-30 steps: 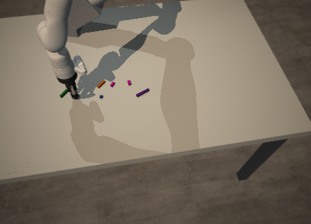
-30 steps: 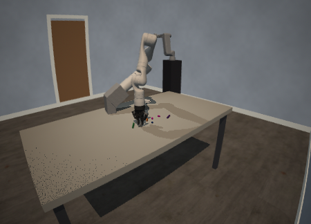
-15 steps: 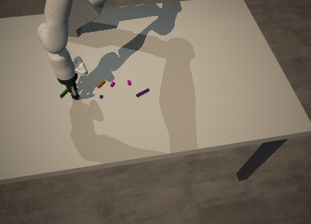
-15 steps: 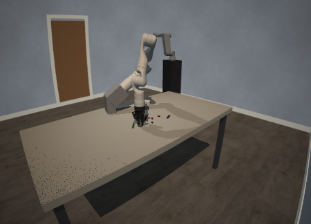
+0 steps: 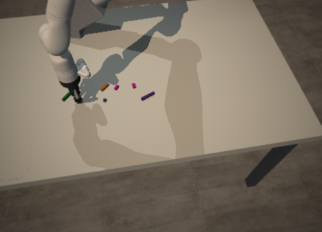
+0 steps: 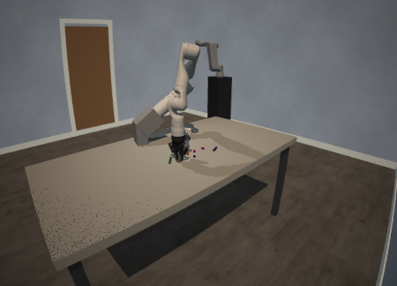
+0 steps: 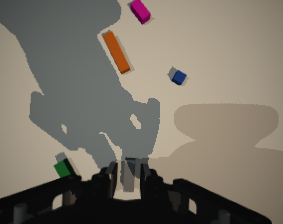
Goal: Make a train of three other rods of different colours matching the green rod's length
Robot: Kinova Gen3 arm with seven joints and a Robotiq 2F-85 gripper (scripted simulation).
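The grey rod lies 20 mm below my hand. Round my hand: orange rod (60 mm behind, 100 mm to the left, 20 mm below); then green rod (30 mm behind, 40 mm to the right, 20 mm below); then blue rod (110 mm to the left, 20 mm below).
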